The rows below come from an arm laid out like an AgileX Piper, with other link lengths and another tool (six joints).
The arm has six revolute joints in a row. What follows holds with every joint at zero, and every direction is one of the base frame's. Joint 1 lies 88.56 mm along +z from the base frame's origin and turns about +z. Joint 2 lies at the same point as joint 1 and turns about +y. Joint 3 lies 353 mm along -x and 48.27 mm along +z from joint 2 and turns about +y. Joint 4 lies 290.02 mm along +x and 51.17 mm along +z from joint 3 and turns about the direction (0.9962, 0, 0.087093). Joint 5 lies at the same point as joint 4 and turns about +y. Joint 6 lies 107.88 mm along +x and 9.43 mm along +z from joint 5 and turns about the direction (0.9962, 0, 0.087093). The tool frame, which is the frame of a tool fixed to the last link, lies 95.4 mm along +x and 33 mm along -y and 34.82 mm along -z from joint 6; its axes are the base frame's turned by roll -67.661, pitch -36.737 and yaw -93.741 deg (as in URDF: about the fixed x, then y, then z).
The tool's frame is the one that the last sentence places.
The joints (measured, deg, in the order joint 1, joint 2, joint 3, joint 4, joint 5, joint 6), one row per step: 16.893 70.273 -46.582 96.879 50.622 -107.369; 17.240 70.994 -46.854 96.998 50.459 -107.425; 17.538 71.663 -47.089 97.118 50.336 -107.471; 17.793 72.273 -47.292 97.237 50.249 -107.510; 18.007 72.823 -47.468 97.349 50.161 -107.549; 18.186 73.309 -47.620 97.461 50.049 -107.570; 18.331 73.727 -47.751 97.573 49.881 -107.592
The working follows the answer.
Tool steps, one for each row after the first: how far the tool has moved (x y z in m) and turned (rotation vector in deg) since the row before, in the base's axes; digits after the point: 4 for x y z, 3 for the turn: 0.0023 0.0025 -0.0024 -0.101 0.414 0.162; 0.0021 0.0023 -0.0023 -0.082 0.408 0.149; 0.0019 0.0021 -0.0022 -0.062 0.387 0.138; 0.0018 0.0018 -0.0021 -0.061 0.354 0.098; 0.0017 0.0015 -0.0019 -0.053 0.332 0.038; 0.0017 0.0011 -0.0017 -0.062 0.287 -0.048
Tool pose at each row, in the base's axes (x y z in m, rotation vector in deg; rounded; the steps above come from the unrounded poses): 0.3070 0.2286 0.3008 -84.048 -16.555 -39.550; 0.3093 0.2311 0.2984 -84.234 -16.391 -39.103; 0.3115 0.2334 0.2961 -84.401 -16.214 -38.671; 0.3133 0.2355 0.2939 -84.545 -16.038 -38.265; 0.3151 0.2373 0.2918 -84.687 -15.859 -37.916; 0.3167 0.2388 0.2899 -84.827 -15.651 -37.631; 0.3184 0.2398 0.2882 -84.980 -15.417 -37.448

